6 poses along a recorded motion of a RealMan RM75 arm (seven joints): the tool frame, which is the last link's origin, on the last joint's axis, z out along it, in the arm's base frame.
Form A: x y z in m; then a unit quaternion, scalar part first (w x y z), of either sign.
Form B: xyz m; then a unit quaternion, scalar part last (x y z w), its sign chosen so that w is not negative. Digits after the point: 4 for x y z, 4 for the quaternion.
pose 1, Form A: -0.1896 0.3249 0.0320 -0.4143 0.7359 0.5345 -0.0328
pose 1, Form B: -0.1896 0.3249 0.0320 -0.7359 -0.5345 0.0328 0.4143
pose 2, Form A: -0.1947 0.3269 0.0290 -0.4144 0.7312 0.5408 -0.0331
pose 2, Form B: -0.1947 0.3269 0.0290 -0.7312 -0.5408 0.0331 0.4144
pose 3, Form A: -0.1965 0.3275 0.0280 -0.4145 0.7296 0.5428 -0.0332
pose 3, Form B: -0.1965 0.3275 0.0280 -0.7296 -0.5428 0.0332 0.4145
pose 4, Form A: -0.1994 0.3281 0.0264 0.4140 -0.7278 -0.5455 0.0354
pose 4, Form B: -0.1994 0.3281 0.0264 -0.7278 -0.5455 0.0354 0.4140
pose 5, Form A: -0.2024 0.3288 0.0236 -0.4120 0.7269 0.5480 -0.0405
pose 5, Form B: -0.2024 0.3288 0.0236 -0.7269 -0.5480 0.0405 0.4120
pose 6, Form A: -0.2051 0.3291 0.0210 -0.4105 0.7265 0.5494 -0.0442
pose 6, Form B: -0.2051 0.3291 0.0210 -0.7265 -0.5494 0.0442 0.4105
